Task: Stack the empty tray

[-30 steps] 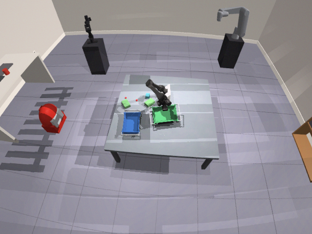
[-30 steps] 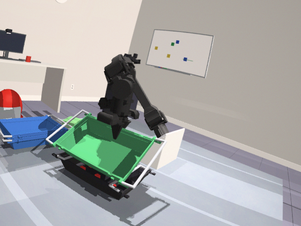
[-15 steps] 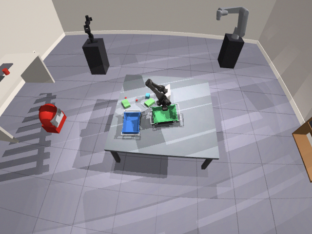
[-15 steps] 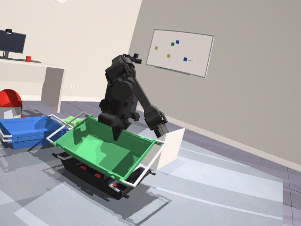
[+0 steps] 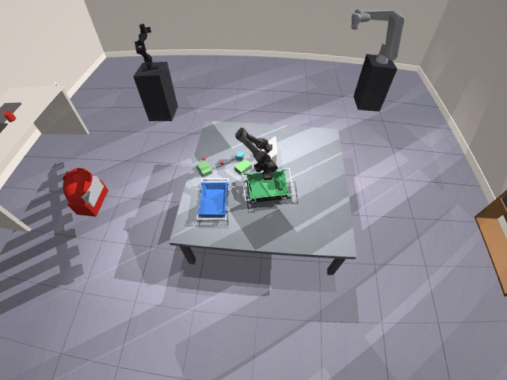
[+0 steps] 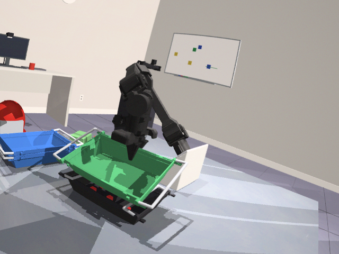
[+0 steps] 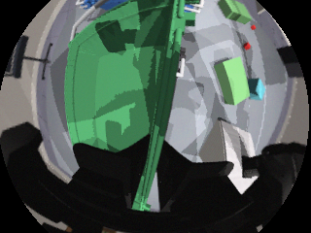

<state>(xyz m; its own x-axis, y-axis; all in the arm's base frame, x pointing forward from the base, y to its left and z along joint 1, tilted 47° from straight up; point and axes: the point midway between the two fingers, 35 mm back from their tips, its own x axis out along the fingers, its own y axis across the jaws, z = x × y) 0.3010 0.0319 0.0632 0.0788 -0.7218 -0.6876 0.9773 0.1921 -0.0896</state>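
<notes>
The green tray is 8 cm ahead of my gripper tip and 2 cm to the left of it. From my gripper tip the other things lie so: cyan block 30 cm behind, 22 cm to the right, 11 cm below.
</notes>
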